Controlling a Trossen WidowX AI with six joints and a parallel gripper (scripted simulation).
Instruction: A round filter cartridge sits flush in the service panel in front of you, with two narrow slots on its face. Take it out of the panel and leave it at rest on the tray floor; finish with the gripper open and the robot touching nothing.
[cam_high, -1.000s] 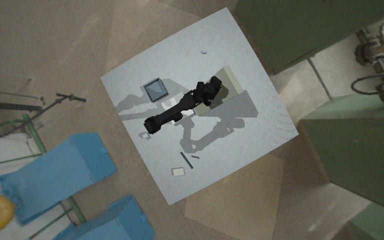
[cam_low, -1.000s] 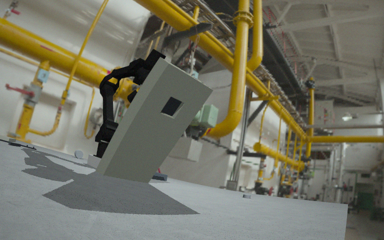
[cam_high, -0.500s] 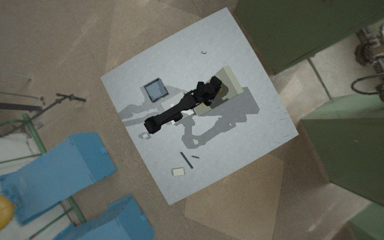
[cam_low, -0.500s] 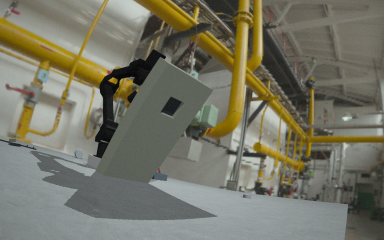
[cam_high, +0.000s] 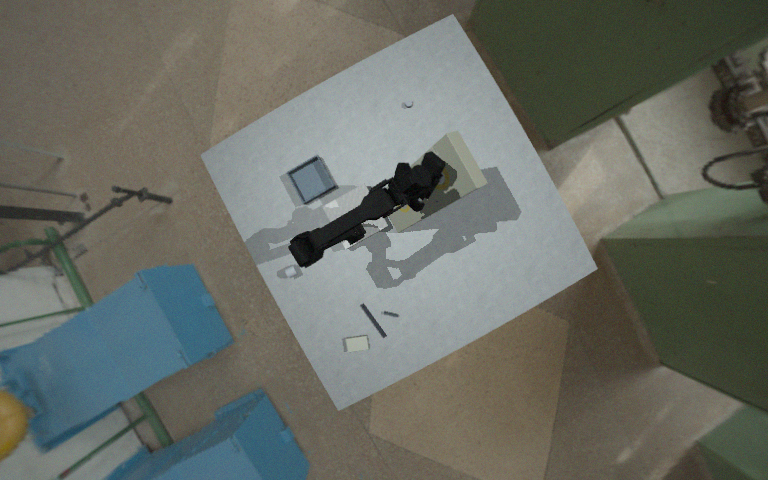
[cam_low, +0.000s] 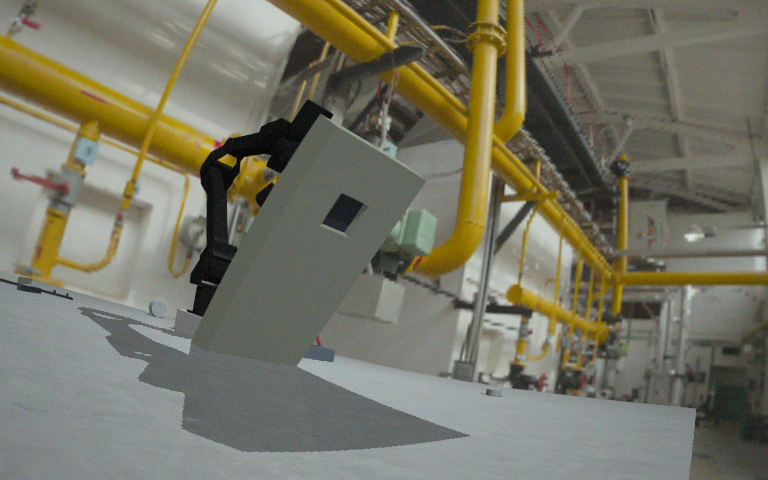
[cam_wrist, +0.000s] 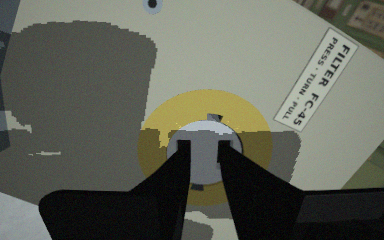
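Right now my gripper tip is 1 cm short of the round cartridge and 1 cm above it. Round my gripper tip: service panel: 4 cm behind, 1 cm to the left, 8 cm below; cream block: 64 cm behind, 31 cm to the right, 26 cm below.
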